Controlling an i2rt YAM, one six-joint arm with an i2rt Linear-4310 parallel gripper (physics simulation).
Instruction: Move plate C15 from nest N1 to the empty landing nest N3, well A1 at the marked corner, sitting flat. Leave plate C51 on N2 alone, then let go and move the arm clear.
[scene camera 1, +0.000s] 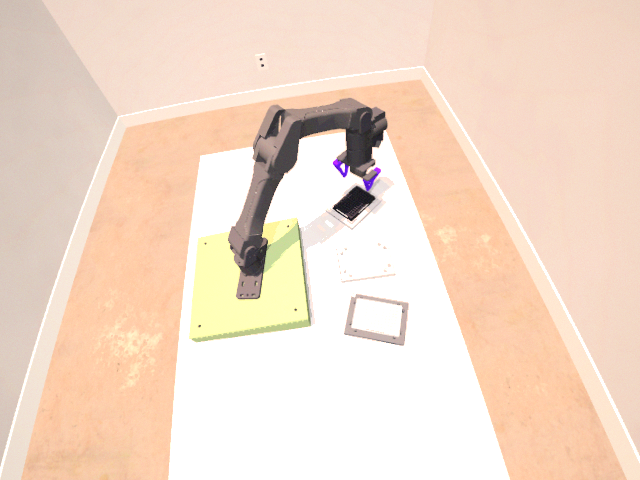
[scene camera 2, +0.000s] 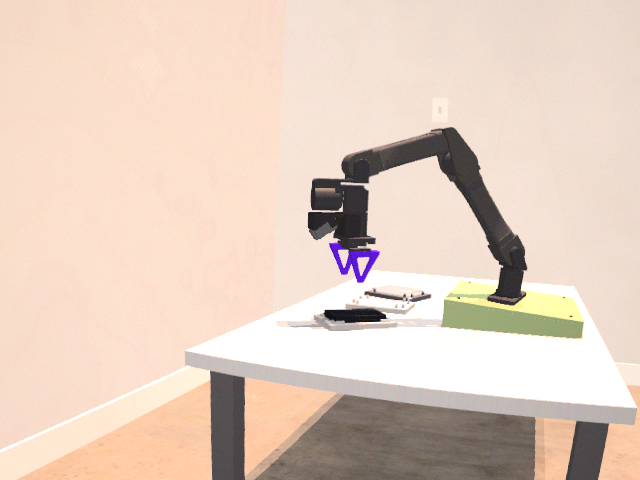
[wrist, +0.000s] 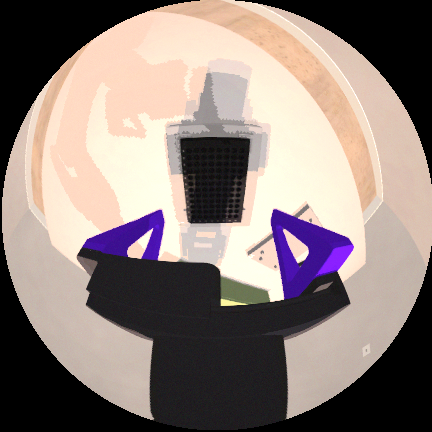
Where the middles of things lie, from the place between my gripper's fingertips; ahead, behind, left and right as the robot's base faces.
I see the black perforated plate (scene camera 1: 357, 200) 90 mm below my hand, 10 mm to the right of it and 10 mm behind it.
